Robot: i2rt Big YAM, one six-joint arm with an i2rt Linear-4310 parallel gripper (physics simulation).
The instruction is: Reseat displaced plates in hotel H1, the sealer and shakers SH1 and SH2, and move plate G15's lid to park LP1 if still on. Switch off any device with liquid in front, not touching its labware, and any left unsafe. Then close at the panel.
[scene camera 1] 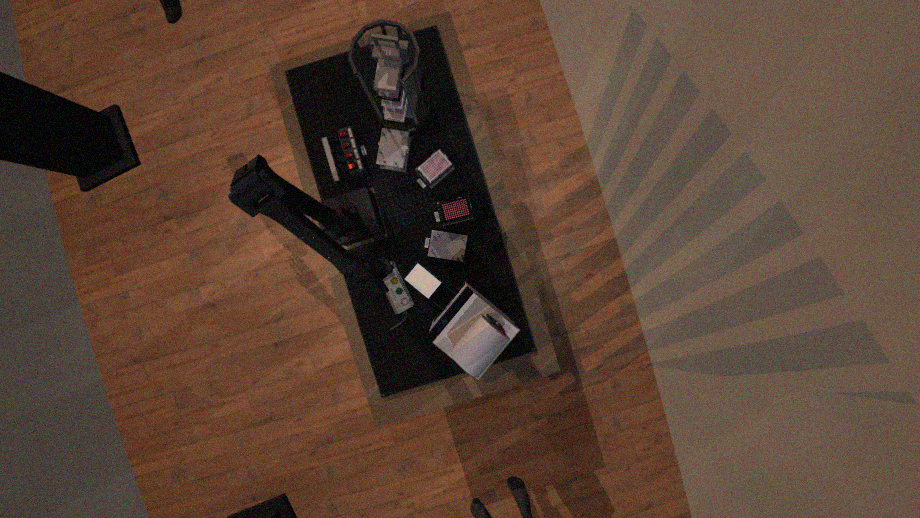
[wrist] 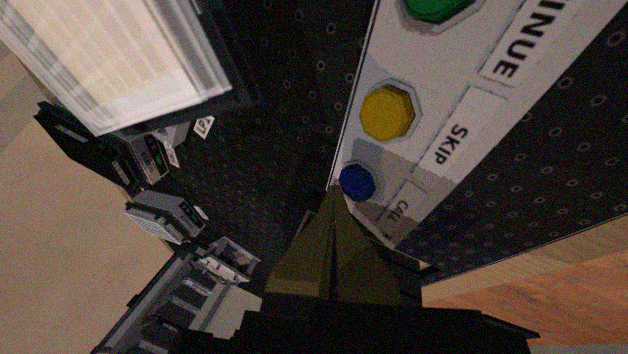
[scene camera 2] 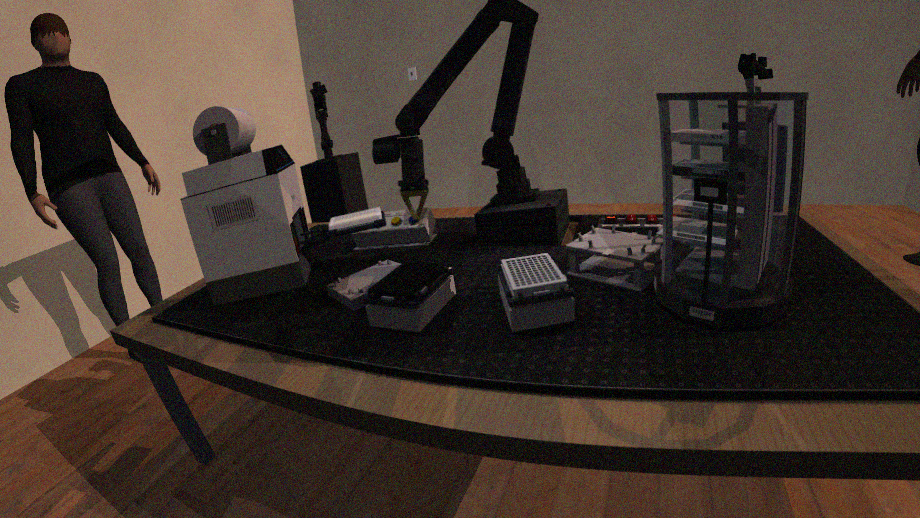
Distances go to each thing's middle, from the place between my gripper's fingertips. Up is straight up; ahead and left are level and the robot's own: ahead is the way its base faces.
Labels:
Right now my hand is 1 cm to the left of the blue CALL button (wrist: pixel 357 183) and 1 cm past it. Round my hand: flat pad (scene camera 2: pixel 351 290) 26 cm ahead, 5 cm below, 1 cm to the right; then yellow SKIP button (wrist: pixel 387 113) 6 cm to the right, 1 cm behind; then white lid (wrist: pixel 111 71) 11 cm to the right, 11 cm ahead, 5 cm above.

